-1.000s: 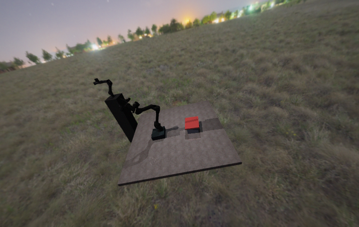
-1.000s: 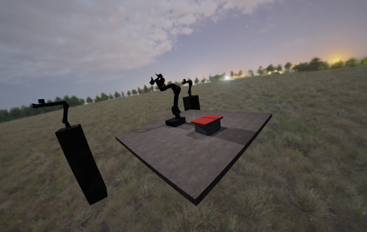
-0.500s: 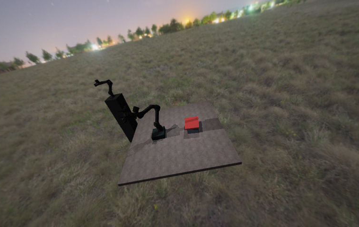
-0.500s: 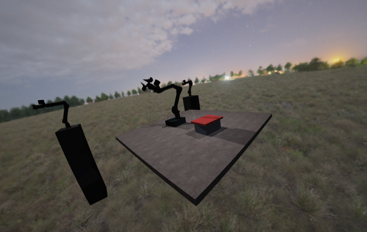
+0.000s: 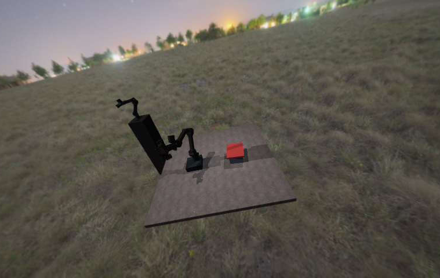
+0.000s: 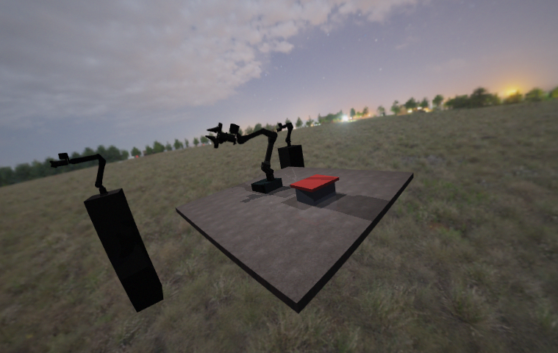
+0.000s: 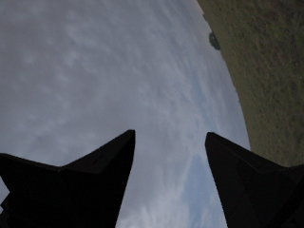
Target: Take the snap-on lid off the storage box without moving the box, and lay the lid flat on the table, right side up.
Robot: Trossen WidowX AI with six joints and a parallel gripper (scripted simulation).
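Now: the red lid 590 mm ahead of my gripper tip, 410 mm to the left of it and 410 mm below it. From my gripper tip the other things lie so: grey storage box (590 mm ahead, 460 mm below, 410 mm to the left).
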